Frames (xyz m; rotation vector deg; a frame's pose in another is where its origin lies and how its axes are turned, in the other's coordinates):
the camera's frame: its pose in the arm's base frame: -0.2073 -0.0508 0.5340 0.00 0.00 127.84
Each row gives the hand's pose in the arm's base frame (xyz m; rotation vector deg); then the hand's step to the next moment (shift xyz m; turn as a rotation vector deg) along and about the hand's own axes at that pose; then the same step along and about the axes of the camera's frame.
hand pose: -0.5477 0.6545 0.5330 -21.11 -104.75 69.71
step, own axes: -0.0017 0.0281 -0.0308 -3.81 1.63 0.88
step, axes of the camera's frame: 0.0121 -0.0341 -0.0209 -2.44 0.49 -3.43
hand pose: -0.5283 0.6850 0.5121 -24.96 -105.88 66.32
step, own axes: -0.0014 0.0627 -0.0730 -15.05 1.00 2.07
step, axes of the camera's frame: 0.0237 -0.0835 -0.0415 -12.41 1.59 -8.68
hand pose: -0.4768 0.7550 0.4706 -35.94 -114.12 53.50
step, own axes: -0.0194 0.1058 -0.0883 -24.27 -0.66 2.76
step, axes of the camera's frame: 0.0083 -0.1254 -0.0597 -21.09 3.04 -11.96
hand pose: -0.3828 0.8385 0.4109 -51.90 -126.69 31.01
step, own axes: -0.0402 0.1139 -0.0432 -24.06 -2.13 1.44
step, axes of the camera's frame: -0.0224 -0.1138 -0.0548 -21.74 3.32 -10.10
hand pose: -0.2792 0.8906 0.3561 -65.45 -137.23 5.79
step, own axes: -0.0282 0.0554 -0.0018 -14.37 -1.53 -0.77
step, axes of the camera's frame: -0.0225 -0.0527 -0.0241 -13.63 1.78 -4.53
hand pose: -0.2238 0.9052 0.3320 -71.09 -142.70 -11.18
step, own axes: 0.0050 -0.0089 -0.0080 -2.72 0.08 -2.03
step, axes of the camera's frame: 0.0018 0.0086 0.0096 -3.28 -0.08 0.88
